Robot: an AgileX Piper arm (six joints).
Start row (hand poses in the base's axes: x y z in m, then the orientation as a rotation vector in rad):
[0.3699, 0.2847, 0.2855, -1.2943, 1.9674, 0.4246]
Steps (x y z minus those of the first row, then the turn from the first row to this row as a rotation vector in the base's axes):
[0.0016, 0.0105, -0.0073, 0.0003, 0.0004, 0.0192]
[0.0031, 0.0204, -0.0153, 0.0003, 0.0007, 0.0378]
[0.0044, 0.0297, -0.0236, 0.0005, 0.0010, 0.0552]
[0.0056, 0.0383, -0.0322, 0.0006, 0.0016, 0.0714]
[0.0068, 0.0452, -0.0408, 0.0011, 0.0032, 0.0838]
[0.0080, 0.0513, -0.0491, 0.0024, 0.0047, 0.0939]
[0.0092, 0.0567, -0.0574, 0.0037, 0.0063, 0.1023]
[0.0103, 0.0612, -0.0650, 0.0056, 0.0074, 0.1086]
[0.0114, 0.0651, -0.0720, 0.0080, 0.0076, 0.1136]
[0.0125, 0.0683, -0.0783, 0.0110, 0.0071, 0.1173]
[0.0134, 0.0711, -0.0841, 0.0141, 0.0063, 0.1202]
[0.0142, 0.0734, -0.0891, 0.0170, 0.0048, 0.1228]
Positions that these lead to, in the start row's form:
[0.3715, 0.2952, 0.2782, -1.3140, 1.9566, 0.4345]
[0.3730, 0.3051, 0.2702, -1.3331, 1.9460, 0.4438]
[0.3743, 0.3144, 0.2619, -1.3508, 1.9359, 0.4526]
[0.3755, 0.3230, 0.2533, -1.3674, 1.9266, 0.4610]
[0.3767, 0.3299, 0.2447, -1.3798, 1.9202, 0.4686]
[0.3779, 0.3360, 0.2364, -1.3893, 1.9147, 0.4758]
[0.3791, 0.3414, 0.2281, -1.3970, 1.9103, 0.4822]
[0.3802, 0.3459, 0.2205, -1.4023, 1.9064, 0.4878]
[0.3813, 0.3498, 0.2135, -1.4058, 1.9024, 0.4926]
[0.3824, 0.3530, 0.2072, -1.4076, 1.8984, 0.4968]
[0.3833, 0.3558, 0.2014, -1.4085, 1.8945, 0.5005]
[0.3841, 0.3581, 0.1964, -1.4092, 1.8904, 0.5033]

